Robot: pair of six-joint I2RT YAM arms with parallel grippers.
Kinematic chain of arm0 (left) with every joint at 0, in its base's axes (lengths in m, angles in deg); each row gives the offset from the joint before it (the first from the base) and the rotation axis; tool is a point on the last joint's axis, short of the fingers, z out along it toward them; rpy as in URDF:
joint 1: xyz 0 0 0.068 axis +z
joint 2: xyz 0.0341 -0.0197 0.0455 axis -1 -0.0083 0
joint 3: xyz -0.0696 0.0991 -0.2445 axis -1 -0.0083 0
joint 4: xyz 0.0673 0.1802 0.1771 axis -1 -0.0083 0
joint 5: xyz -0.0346 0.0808 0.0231 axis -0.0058 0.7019 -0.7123
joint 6: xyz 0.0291 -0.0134 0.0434 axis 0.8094 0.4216 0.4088
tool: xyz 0 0 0 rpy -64.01 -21.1 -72.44
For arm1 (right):
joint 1: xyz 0 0 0.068 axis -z
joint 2: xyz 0.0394 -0.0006 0.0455 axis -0.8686 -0.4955 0
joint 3: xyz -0.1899 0.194 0.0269 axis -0.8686 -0.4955 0
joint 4: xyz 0.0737 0.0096 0.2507 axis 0.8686 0.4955 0
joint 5: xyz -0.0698 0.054 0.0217 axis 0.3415 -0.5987 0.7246
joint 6: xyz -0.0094 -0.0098 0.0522 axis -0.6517 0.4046 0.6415
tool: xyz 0 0 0 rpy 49.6 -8.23 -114.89
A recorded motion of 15 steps. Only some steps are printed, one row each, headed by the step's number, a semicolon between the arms.
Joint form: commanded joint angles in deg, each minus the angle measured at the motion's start. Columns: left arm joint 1, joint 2, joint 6, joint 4, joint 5, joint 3; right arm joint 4, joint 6, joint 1, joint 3, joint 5, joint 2.
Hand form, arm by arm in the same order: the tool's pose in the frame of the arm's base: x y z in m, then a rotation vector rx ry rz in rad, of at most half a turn. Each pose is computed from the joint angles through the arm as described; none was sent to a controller.
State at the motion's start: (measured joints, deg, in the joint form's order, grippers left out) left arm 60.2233 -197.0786 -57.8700 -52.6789 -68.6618 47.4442; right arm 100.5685 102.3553 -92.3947 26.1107 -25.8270 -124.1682
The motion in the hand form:
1: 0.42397 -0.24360 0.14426 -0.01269 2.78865 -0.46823; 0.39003 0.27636 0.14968 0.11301 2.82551 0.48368
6: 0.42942 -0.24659 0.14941 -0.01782 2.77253 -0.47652; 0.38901 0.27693 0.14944 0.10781 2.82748 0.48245
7: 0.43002 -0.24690 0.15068 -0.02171 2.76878 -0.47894; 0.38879 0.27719 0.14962 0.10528 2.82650 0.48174
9: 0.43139 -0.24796 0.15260 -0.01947 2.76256 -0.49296; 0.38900 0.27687 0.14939 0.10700 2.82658 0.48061
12: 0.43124 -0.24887 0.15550 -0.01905 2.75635 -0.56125; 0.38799 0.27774 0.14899 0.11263 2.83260 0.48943
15: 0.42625 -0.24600 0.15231 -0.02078 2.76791 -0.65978; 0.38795 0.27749 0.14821 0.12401 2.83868 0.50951
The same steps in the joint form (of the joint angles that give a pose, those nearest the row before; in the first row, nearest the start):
1: -0.06 -3.32 -1.71 2.71 7.02 2.69; 2.79 -1.58 -2.79 -0.80 -1.33 0.04
6: -0.06 -4.16 -1.96 2.03 7.13 5.16; 2.81 -1.68 -2.92 -0.95 -1.33 0.10
7: -0.06 -4.17 -2.13 2.00 7.16 5.42; 2.79 -1.74 -2.97 -0.96 -1.28 0.13
9: -0.06 -4.30 -2.17 2.07 6.75 6.00; 2.78 -1.72 -2.92 -0.98 -1.24 0.11
12: 0.02 -3.82 -2.78 3.22 4.26 5.55; 2.83 -1.30 -3.05 -1.06 -1.65 0.11
15: 0.32 -2.51 -3.67 5.67 0.10 2.32; 2.57 -0.75 -2.96 -1.26 -2.50 0.11

